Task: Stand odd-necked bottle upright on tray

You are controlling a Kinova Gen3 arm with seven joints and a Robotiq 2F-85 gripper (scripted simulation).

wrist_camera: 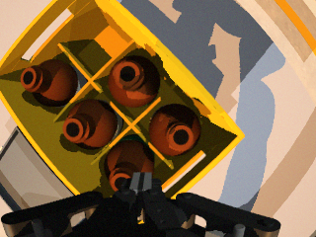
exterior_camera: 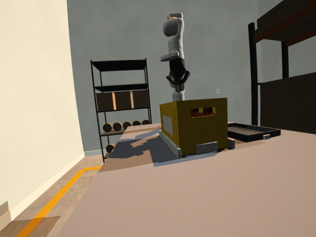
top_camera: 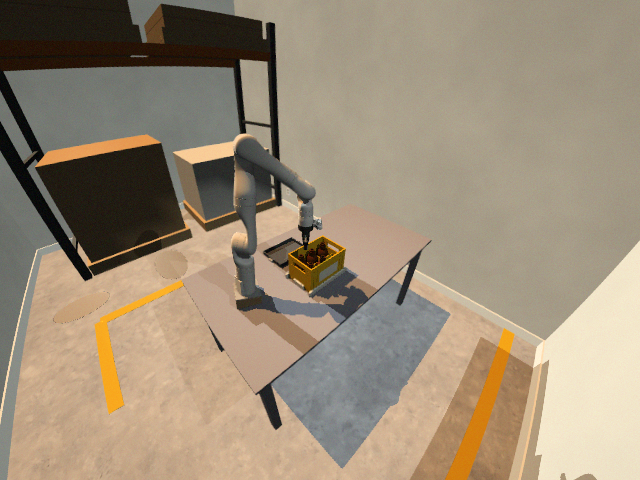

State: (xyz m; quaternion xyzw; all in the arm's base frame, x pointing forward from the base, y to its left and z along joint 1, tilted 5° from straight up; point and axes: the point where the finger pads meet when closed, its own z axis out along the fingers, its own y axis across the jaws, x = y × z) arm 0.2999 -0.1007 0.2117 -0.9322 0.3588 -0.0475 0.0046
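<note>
Right now the brown bottle is 50 mm to the right of my hand and 160 mm below it. From my hand the other things lie so: dark tray: 80 mm ahead, 290 mm to the left, 230 mm below; yellow crate: 80 mm ahead, 160 mm below.
</note>
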